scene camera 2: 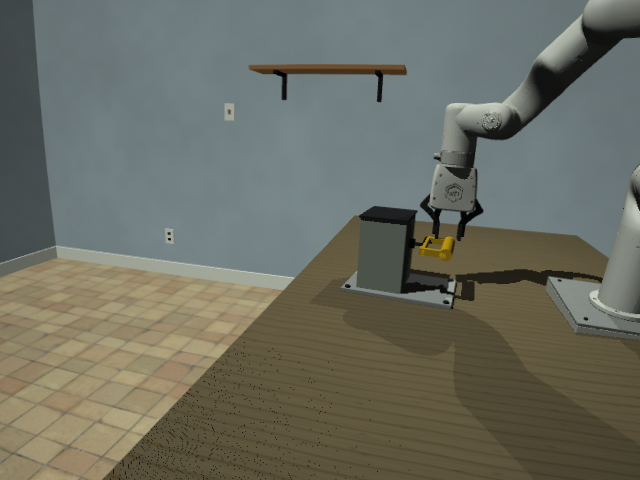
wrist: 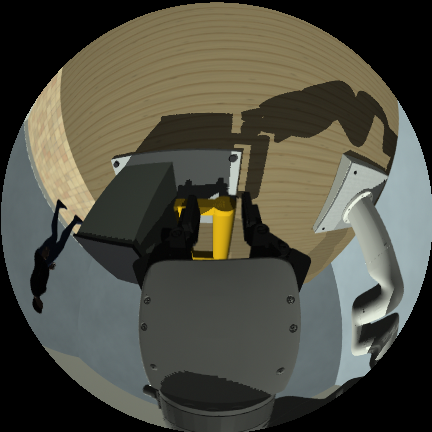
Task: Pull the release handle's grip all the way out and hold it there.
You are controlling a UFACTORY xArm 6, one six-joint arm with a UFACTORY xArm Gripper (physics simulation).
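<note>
The release handle's yellow grip (scene camera 2: 446, 249) (wrist: 223, 234) is a thick round bar at the outer end of a yellow frame. A dark rod joins the frame to the right side of the grey-green housing (scene camera 2: 381, 254) (wrist: 131, 200). My gripper (scene camera 2: 448, 238) (wrist: 219, 203) points down over the grip and is partly open. In the wrist view, one finger is over the frame's opening and the other is beyond the bar's outer side, with a gap on each side of the bar. How far the fingertips reach down beside the bar is hard to tell.
The housing stands on a light base plate (scene camera 2: 425, 300) (wrist: 234, 172) bolted to the wooden table (scene camera 2: 289, 392) (wrist: 200, 65). The robot's own base plate (scene camera 2: 563, 299) (wrist: 332, 200) is to the right. A wall shelf (scene camera 2: 328, 69) hangs behind. A person (wrist: 44, 267) shows at the wrist view's left.
</note>
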